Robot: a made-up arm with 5 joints.
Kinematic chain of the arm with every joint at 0, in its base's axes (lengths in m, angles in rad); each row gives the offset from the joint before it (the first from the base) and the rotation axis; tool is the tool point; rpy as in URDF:
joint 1: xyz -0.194 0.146 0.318 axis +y
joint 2: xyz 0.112 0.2 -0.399 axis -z
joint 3: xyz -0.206 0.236 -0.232 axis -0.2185 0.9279 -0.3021
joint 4: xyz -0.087 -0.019 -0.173 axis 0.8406 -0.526 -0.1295
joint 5: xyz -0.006 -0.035 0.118 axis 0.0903 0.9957 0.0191
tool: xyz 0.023 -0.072 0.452 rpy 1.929 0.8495 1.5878
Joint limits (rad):
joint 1: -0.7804..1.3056
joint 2: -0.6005..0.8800
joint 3: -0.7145..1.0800
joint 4: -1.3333..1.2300
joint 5: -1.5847..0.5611
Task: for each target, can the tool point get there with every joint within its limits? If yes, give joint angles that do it. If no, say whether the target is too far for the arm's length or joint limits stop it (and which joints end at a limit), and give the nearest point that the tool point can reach.
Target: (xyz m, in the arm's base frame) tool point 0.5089 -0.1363 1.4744
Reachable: no: joint limits stop it (at a limit: joint 1, joint 2, joint 3) | nearest point -0.4601 0.1261 0.7649 | short by 1.229 m
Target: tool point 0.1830 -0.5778 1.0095
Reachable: no: joint limits stop it (at a limit: joint 1, joint 2, joint 3, joint 4) | nearest point -0.4542 0.0119 0.6654 | short by 0.934 m
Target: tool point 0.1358 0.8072 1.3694
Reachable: no: joint limits stop it (at a limit: joint 1, joint 3) | nearest point -0.4933 0.6320 0.7891 | short by 0.874 m
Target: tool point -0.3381 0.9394 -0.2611
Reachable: yes | joints -0.2549 0.7238 -0.2197 -0.2727 -1.1860
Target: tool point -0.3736 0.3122 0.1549
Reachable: yes | joints 0.8005 -0.0789 0.8750 0.4596 0.1737
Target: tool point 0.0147 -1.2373 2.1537
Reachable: no: too far | nearest point -0.6350 0.0025 0.8190 | short by 1.934 m
